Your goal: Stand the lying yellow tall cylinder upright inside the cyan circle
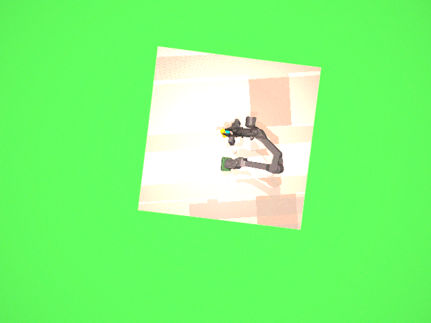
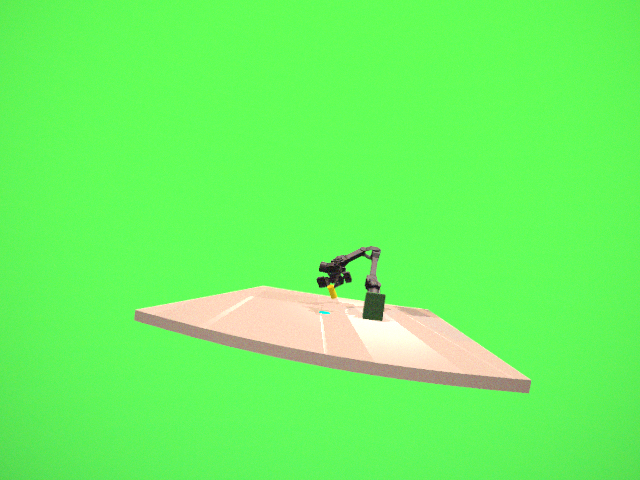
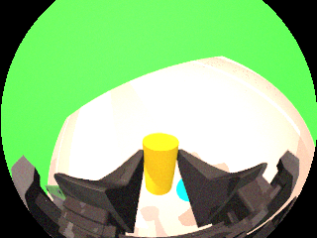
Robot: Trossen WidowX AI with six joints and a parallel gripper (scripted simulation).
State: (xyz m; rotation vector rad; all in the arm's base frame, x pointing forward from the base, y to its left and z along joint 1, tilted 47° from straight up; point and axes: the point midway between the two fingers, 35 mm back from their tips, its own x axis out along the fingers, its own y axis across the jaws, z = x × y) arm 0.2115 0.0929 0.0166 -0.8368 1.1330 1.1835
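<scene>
My gripper tip is 130 mm above the cyan circle, 20 mm to the left of it and 20 mm short of it. Round my gripper tip: yellow cylinder 20 mm below, 10 mm to the right, 10 mm behind.
</scene>
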